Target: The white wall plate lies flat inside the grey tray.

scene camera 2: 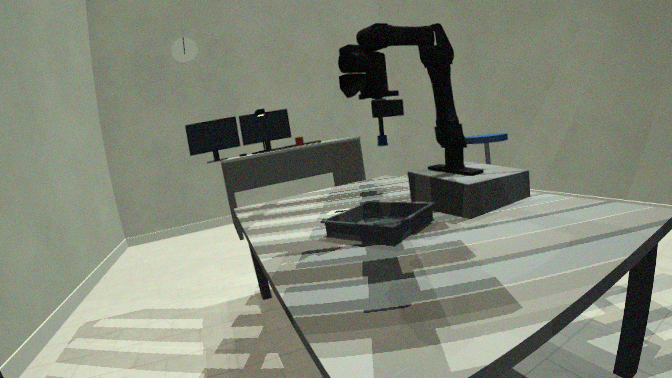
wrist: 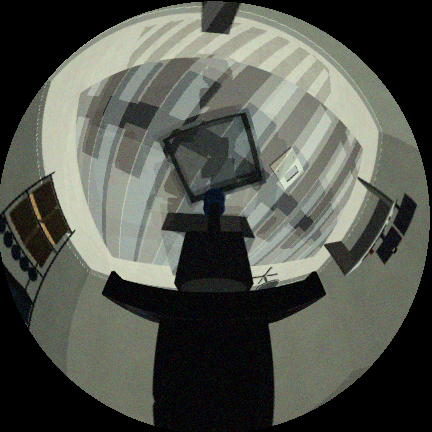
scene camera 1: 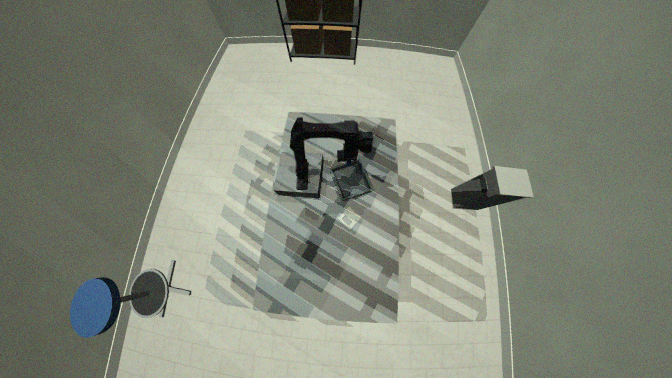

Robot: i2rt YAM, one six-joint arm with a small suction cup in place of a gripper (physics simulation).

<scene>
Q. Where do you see a grey tray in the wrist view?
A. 221, 151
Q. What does the grey tray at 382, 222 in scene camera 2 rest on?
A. The table.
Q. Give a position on my suction cup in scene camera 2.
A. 381, 108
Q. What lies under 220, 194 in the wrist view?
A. My suction cup.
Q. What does my suction cup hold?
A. Nothing.
</scene>
